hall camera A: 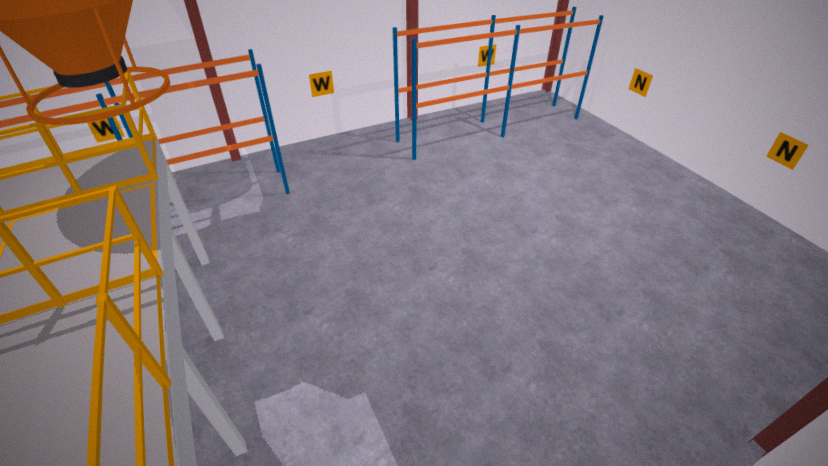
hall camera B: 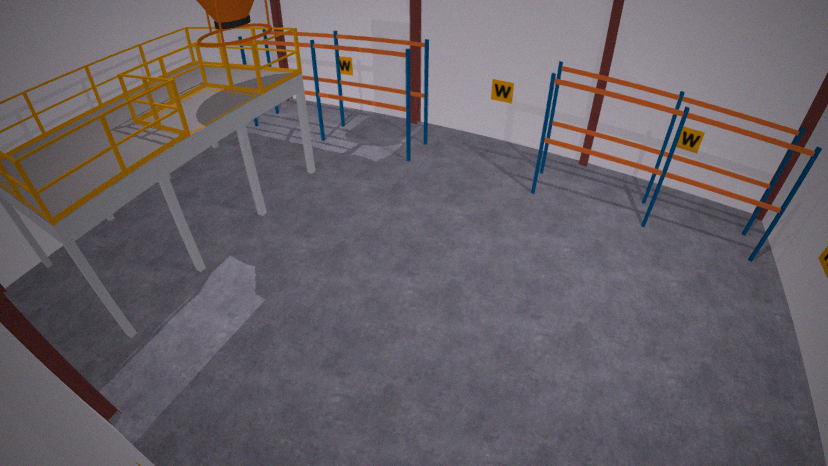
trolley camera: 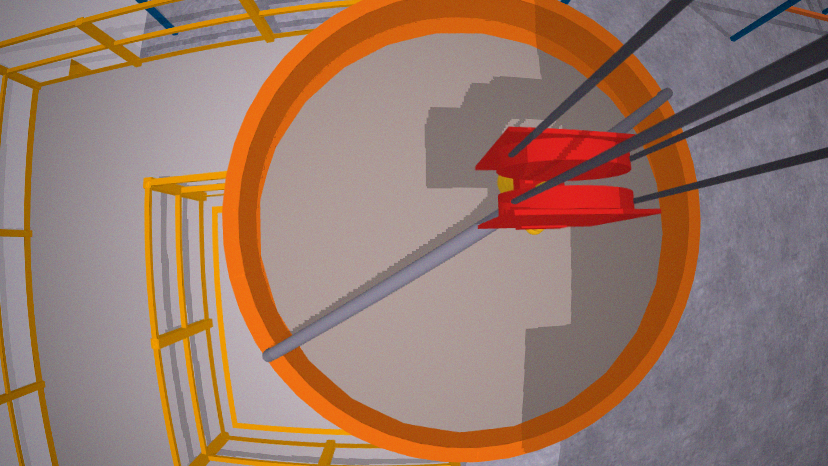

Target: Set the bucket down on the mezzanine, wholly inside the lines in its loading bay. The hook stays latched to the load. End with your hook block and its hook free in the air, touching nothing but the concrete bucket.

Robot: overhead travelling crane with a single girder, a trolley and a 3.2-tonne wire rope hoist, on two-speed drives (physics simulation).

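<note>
The orange concrete bucket (hall camera A: 81, 31) (hall camera B: 228, 8) (trolley camera: 246, 202) hangs upright in the air at the far end of the mezzanine (hall camera A: 40, 393) (hall camera B: 220, 131) (trolley camera: 104, 144). Its round foot ring is near the height of the railing tops in hall camera B, and its shadow lies on the deck. My hook (trolley camera: 505, 185) is latched to the bucket's grey bail under the red block, right of the bucket's middle in the trolley view; the rope falls run to the upper right. The yellow bay line (trolley camera: 289, 429) shows left of and below the bucket; the bucket hides the rest in that view.
Yellow railings (hall camera A: 139, 324) (hall camera B: 112, 138) (trolley camera: 179, 260) edge the deck and stand beside the bay. Blue and orange racks (hall camera A: 414, 104) (hall camera B: 407, 109) stand along the W wall, one behind the mezzanine. Dark red columns (hall camera A: 411, 57) (hall camera B: 415, 57) stand at the walls.
</note>
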